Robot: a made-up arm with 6 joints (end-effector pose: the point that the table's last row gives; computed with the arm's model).
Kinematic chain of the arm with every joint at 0, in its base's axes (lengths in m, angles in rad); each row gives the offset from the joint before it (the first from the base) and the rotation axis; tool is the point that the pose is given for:
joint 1: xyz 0 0 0.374 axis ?
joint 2: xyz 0.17 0 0 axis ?
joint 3: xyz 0 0 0.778 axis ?
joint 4: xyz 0 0 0.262 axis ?
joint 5: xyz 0.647 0 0 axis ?
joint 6: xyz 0.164 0 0 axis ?
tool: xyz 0 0 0
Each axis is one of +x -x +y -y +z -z.
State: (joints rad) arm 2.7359 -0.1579 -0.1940 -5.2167 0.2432 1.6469
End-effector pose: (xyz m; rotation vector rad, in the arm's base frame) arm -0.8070 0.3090 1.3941 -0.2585 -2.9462 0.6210
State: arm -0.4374 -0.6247 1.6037 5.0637 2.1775 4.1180
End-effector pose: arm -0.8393 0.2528 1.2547 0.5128 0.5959 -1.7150
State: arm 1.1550 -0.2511 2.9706 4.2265 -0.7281 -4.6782
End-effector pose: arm -0.3974 -0.6610 0.7541 -0.5542 2.6406 -0.2602
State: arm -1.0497 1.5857 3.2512 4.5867 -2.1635 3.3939
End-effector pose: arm 0.4245 -0.4684 0.8889 2.4066 0.8750 -0.6236
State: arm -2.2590 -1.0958 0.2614 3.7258 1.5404 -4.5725
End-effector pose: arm 0.2516 0.4483 1.3935 0.4396 -1.7856 -2.3716
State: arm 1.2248 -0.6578 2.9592 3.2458 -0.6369 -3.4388
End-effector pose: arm -0.2923 -0.7810 0.3140 -1.0281 1.8141 0.5850
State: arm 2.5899 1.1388 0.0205 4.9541 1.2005 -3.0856
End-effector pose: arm -1.1604 0.8884 0.1950 -2.2788 -1.8248 0.6338
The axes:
joint 1: +z
joint 2: +y
joint 3: -y
joint 4: -x
joint 5: -y
joint 6: -x

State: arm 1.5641 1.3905 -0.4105 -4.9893 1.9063 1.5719
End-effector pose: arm -0.1416 1.0974 -0.1333 -0.0169 -1.7319 2.0776
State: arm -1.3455 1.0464 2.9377 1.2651 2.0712 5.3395
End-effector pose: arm 0.2174 -0.3345 1.2067 -2.5391 -0.2162 0.8604
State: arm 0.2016 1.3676 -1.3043 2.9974 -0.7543 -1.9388
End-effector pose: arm 0.4122 0.0678 -0.1487 -1.0077 1.6924 1.1210
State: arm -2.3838 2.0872 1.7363 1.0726 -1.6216 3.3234
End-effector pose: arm -1.1953 -0.9330 -0.0571 0.1418 1.1784 1.6647
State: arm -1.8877 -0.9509 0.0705 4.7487 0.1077 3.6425
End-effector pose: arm 0.0656 0.2566 1.6540 1.7733 -1.4328 1.8649
